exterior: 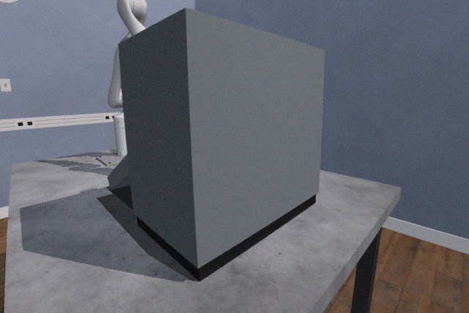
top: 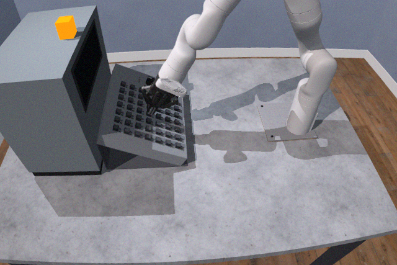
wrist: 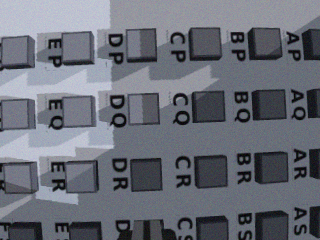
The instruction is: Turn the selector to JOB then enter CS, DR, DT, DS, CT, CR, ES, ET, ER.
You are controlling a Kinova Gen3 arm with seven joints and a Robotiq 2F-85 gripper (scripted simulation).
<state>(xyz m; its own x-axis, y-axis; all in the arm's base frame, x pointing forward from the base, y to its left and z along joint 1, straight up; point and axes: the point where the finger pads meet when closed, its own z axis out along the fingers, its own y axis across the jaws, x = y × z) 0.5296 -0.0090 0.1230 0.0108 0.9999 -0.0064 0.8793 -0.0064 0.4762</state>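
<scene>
My gripper is now 20 mm past the key, 30 mm to the left of it and 30 mm above it. Also, from my hand: black selector knob 10 mm ahead, 160 mm to the right, 10 mm below; sloped keypad 40 mm ahead, 50 mm to the right, 60 mm below.
</scene>
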